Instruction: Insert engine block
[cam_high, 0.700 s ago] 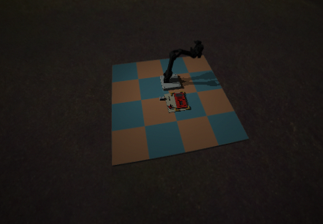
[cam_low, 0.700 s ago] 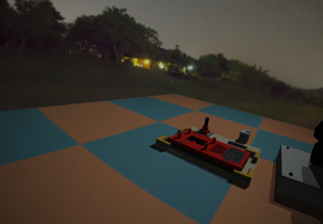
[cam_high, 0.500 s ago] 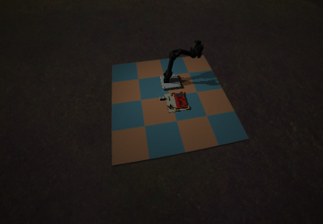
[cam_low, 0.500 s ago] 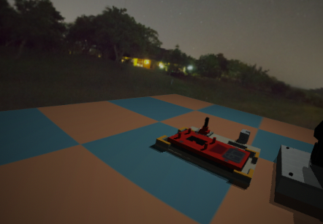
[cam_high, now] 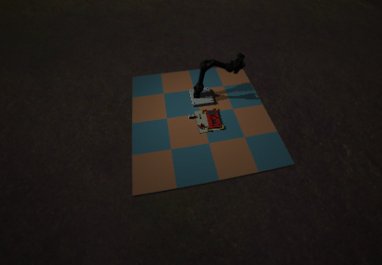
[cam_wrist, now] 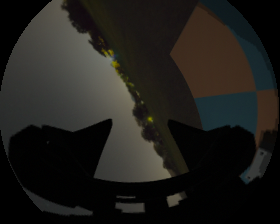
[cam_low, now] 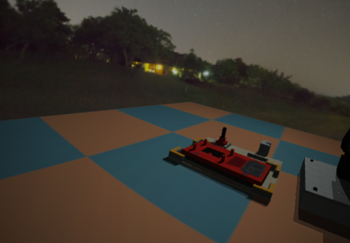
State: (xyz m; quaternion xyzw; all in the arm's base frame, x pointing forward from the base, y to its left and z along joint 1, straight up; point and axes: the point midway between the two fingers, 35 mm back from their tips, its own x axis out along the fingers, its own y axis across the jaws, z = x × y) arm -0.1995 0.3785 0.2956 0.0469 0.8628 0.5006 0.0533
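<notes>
The dark square block is 470 mm ahead of my gripper tip, 450 mm to the right of it and 310 mm below it. Also, from my gripper tip: black upright post (590 mm ahead, 360 mm to the right, 300 mm below).
</notes>
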